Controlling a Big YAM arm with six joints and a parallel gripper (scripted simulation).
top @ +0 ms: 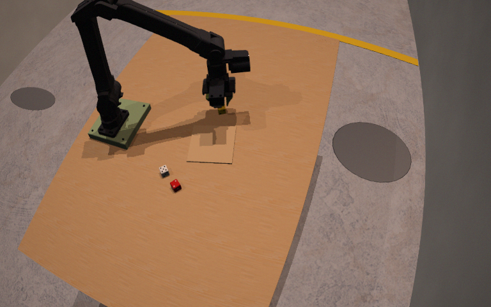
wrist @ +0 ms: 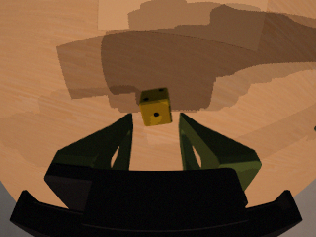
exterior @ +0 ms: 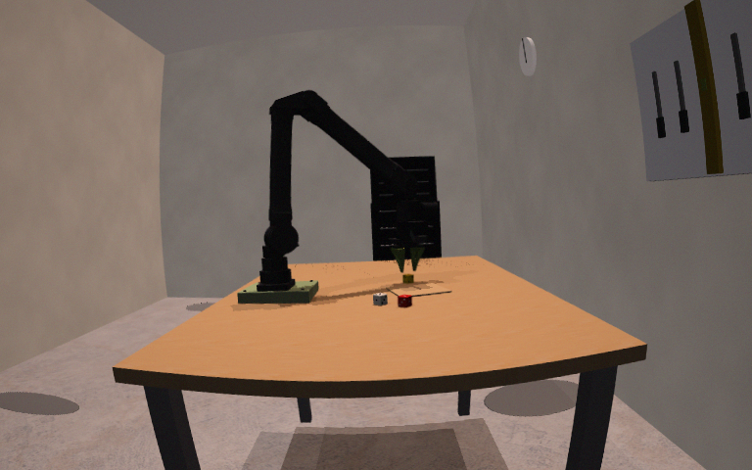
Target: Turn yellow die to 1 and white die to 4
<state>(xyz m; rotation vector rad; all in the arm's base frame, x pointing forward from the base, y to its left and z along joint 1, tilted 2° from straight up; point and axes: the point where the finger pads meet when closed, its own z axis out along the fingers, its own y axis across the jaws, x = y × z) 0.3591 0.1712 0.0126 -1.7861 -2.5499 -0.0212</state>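
Right now my hand is 30 mm above the yellow die. From my hand the other things lie so: tan mat (20 mm ahead, 130 mm to the right, 40 mm below); red die (30 mm behind, 310 mm to the right, 30 mm below); white die (80 mm behind, 280 mm to the right, 30 mm below).
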